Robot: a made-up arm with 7 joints. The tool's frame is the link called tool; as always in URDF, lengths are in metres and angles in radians. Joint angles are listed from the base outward.
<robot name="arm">
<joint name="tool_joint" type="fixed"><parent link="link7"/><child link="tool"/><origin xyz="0.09 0.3 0.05" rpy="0 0 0"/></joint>
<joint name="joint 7" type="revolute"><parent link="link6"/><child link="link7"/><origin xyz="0.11 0.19 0.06" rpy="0 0 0"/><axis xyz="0 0 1"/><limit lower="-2.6" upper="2.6"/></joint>
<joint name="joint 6" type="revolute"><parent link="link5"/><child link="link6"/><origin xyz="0.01 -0.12 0.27" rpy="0 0 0"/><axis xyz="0 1 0"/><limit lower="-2.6" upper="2.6"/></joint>
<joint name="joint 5" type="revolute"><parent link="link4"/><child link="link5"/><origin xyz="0.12 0.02 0.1" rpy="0 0 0"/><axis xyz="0 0 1"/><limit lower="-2.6" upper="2.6"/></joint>
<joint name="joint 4" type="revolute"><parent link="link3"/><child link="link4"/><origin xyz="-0.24 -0.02 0.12" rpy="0 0 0"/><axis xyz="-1 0 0"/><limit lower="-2.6" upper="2.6"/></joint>
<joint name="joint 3" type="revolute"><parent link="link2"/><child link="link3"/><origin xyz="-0.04 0 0.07" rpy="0 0 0"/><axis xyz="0 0 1"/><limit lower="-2.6" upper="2.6"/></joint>
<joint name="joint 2" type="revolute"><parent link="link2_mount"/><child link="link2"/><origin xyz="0.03 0.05 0.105" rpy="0 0 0"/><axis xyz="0 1 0"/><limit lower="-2.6" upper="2.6"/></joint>
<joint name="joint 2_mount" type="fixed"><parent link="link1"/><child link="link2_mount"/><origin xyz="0.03 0.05 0.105" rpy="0 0 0"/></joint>
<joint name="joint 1" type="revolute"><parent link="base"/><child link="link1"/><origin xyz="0 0 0.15" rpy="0 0 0"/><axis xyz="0 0 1"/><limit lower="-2.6" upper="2.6"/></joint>
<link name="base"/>
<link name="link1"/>
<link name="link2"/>
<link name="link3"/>
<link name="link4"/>
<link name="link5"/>
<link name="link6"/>
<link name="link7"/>
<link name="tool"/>
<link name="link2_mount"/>
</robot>
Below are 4 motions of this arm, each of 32 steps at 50 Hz.
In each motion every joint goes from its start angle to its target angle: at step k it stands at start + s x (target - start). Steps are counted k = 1, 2, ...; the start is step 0. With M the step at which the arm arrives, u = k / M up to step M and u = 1 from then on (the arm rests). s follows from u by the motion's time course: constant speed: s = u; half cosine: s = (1 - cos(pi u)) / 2; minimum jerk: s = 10 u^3 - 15 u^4 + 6 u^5.
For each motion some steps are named. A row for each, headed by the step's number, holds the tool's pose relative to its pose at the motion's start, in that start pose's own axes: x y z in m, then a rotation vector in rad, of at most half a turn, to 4 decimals.
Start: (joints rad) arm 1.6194 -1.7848 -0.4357 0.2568 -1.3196 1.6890 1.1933
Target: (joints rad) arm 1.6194 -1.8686 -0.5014 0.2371 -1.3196 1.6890 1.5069
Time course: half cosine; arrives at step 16
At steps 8, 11, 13, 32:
8: -0.0761 -0.0004 0.0154 0.0302 -0.0293 0.1958
11: -0.1189 -0.0062 0.0228 0.0456 -0.0474 0.3046
13: -0.1402 -0.0106 0.0261 0.0528 -0.0568 0.3586
32: -0.1531 -0.0138 0.0280 0.0571 -0.0627 0.3916

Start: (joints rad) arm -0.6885 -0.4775 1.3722 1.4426 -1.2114 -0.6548 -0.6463
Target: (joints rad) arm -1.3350 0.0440 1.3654 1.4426 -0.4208 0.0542 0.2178
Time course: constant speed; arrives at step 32
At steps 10, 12, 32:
10: -0.2130 0.1029 -0.1685 -0.1517 0.4259 0.6073
12: -0.2578 0.1060 -0.1923 -0.1762 0.5185 0.7226
32: -0.5166 -0.0175 -0.2533 -0.2350 1.6277 1.6539

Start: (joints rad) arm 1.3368 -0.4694 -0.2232 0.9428 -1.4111 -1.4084 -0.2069
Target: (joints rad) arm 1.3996 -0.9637 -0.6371 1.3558 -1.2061 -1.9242 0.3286
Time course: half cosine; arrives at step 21
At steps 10, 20, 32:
10: -0.1625 0.0129 0.0550 -0.1481 -0.3458 0.2934
20: -0.3597 0.0098 0.0008 -0.3663 -0.6117 0.7254
32: -0.3616 0.0094 -0.0002 -0.3685 -0.6137 0.7303

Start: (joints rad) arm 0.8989 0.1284 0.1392 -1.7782 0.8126 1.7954 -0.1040
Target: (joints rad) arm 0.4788 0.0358 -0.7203 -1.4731 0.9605 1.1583 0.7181
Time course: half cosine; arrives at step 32
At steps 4, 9, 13, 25, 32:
4: 0.0075 0.0101 -0.0016 -0.0056 -0.0497 -0.0128
9: 0.0400 0.0476 -0.0112 -0.0449 -0.2357 -0.0609
13: 0.0896 0.0884 -0.0289 -0.1277 -0.4447 -0.1201
25: 0.3406 0.1418 -0.0813 -0.5858 -0.9226 -0.3599
32: 0.4085 0.1295 -0.0815 -0.7099 -0.9778 -0.4290

